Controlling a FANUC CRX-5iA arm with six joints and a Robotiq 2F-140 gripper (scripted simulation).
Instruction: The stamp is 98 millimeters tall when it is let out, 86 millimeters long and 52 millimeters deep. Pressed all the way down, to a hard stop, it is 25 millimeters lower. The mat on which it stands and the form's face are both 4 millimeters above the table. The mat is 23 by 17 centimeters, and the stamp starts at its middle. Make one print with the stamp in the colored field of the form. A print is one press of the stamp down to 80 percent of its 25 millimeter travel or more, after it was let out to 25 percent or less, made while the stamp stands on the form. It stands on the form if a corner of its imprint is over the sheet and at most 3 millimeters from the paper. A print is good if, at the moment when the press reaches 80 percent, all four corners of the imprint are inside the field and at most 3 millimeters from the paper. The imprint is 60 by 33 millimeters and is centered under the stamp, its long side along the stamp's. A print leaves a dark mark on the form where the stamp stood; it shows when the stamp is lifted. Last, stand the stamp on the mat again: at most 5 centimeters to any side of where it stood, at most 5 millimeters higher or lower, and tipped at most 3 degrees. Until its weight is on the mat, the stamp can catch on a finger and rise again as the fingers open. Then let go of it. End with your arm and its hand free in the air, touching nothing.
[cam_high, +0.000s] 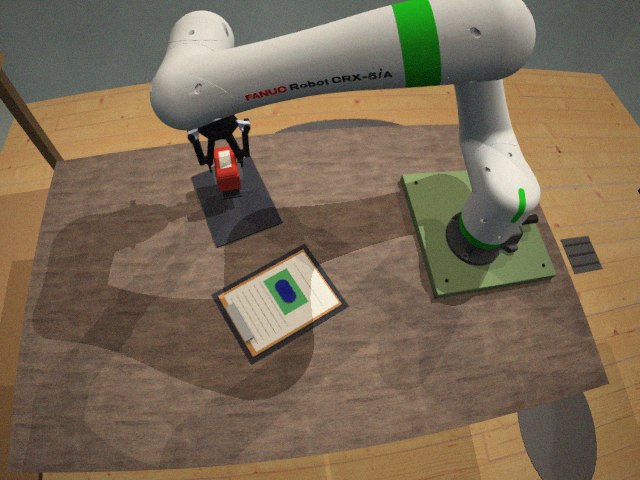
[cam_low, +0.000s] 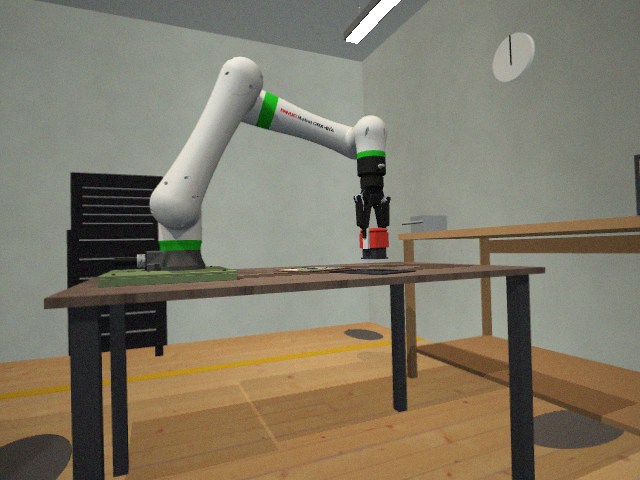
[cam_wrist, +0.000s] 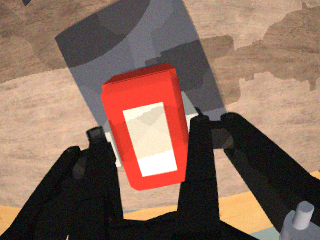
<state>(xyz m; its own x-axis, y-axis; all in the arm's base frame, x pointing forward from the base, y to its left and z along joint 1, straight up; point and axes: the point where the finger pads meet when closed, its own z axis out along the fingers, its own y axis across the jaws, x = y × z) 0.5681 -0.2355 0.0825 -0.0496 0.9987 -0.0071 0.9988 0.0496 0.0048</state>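
The dark mat is 1 cm to the left of my hand and 11 cm below it. Round my hand: red stamp: 2 cm below; then form on clipboard: 7 cm behind, 30 cm to the left, 10 cm below.
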